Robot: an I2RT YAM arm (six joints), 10 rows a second.
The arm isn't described. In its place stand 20 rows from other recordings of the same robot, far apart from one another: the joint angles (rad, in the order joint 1, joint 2, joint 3, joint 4, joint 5, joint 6), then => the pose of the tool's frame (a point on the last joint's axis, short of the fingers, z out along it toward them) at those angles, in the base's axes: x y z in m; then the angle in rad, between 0 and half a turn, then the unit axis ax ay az.
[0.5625, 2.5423, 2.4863, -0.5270, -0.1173, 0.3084] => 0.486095 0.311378 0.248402 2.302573 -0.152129 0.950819 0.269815
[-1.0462, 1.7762, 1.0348, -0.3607, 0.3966, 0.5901] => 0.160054 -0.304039 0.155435 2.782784 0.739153 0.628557 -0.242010
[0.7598, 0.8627, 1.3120, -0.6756, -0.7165, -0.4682] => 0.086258 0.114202 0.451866 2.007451 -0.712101 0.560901 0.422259
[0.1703, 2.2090, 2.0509, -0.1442, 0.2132, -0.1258] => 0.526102 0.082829 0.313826 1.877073 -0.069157 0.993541 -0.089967
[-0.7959, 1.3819, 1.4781, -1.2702, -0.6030, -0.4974] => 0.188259 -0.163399 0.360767 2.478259 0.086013 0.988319 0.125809
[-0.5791, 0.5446, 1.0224, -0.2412, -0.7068, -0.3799] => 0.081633 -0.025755 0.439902 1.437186 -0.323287 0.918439 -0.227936
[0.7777, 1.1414, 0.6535, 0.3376, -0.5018, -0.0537] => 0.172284 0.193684 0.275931 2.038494 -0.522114 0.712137 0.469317
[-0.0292, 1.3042, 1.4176, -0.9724, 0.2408, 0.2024] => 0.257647 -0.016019 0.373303 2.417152 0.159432 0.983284 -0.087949
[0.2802, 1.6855, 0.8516, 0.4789, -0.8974, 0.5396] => 0.328163 0.123394 0.201211 2.468831 -0.158928 0.810873 0.563229
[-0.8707, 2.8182, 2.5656, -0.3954, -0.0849, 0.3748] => 0.395207 -0.464429 0.128185 2.229232 0.564151 0.821732 -0.080562
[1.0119, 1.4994, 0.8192, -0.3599, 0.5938, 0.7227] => 0.166294 0.228331 0.180115 2.367375 -0.061607 0.998057 0.009294
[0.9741, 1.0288, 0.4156, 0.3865, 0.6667, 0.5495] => 0.140750 0.168021 0.224819 1.848481 0.054289 0.959444 0.276622
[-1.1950, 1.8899, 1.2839, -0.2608, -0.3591, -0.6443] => 0.161321 -0.374787 0.192129 2.450003 0.203929 0.962519 -0.178801
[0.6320, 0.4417, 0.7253, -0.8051, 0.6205, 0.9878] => 0.084067 0.035899 0.301219 2.047225 0.347030 0.918168 0.191148
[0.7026, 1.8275, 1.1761, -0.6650, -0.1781, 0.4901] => 0.259734 0.228193 0.162494 3.031537 -0.116170 0.982710 0.144169
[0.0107, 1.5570, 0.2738, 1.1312, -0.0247, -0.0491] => 0.251688 0.003573 0.142965 1.722770 -0.040491 0.999171 -0.004133
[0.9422, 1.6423, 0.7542, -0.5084, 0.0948, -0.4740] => 0.154996 0.207479 0.116810 2.950265 -0.647022 0.762033 -0.025866
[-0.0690, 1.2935, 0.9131, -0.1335, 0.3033, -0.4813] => 0.290093 -0.030706 0.279083 2.220999 -0.111825 0.950078 -0.291284
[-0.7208, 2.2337, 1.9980, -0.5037, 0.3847, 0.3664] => 0.377161 -0.349113 0.250616 2.406457 0.568488 0.780746 -0.259342
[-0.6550, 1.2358, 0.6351, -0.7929, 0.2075, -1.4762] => 0.144954 -0.120590 0.166712 3.046201 0.387495 -0.913070 0.127083
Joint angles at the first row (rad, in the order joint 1, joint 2, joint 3, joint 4, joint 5, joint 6):
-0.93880, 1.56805, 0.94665, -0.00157, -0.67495, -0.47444
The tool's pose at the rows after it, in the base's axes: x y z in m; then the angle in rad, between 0 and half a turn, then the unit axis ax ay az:
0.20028 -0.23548 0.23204 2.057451 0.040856 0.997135 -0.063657
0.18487 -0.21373 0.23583 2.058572 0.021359 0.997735 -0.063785
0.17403 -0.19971 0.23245 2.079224 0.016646 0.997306 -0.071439
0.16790 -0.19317 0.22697 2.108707 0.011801 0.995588 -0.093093
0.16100 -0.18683 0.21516 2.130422 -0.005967 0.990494 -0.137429
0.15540 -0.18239 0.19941 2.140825 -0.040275 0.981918 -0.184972
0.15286 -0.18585 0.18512 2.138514 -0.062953 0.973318 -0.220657
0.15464 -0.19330 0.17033 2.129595 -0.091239 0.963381 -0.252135
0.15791 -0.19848 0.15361 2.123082 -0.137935 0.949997 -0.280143
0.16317 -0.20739 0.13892 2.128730 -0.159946 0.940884 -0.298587
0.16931 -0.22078 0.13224 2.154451 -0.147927 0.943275 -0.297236
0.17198 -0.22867 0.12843 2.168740 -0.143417 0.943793 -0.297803
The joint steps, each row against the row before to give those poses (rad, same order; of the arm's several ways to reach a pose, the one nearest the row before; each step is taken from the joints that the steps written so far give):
-0.00001, -0.11673, -0.07108, -0.06069, -0.00878, -0.02795
0.00002, -0.11102, -0.07114, -0.05068, -0.01488, -0.03563
-0.00002, -0.07029, -0.05770, -0.02905, 0.01666, -0.02555
0.00003, -0.03432, -0.04030, -0.00244, 0.03881, -0.03356
-0.00154, -0.03348, -0.07524, 0.06510, 0.04976, -0.05443
-0.00441, -0.01213, -0.08545, 0.10925, 0.02866, -0.07666
-0.01650, 0.03590, -0.05540, 0.12758, 0.00416, -0.05290
-0.01243, 0.07985, -0.03475, 0.15292, -0.00882, -0.05277
-0.00348, 0.09675, -0.03079, 0.15758, -0.02250, -0.07767
-0.00260, 0.11152, 0.00175, 0.12538, -0.00205, -0.04348
-0.00615, 0.07908, 0.04888, 0.00955, 0.02210, -0.00236
-0.00652, 0.04214, 0.02797, 0.00334, 0.00884, -0.00654

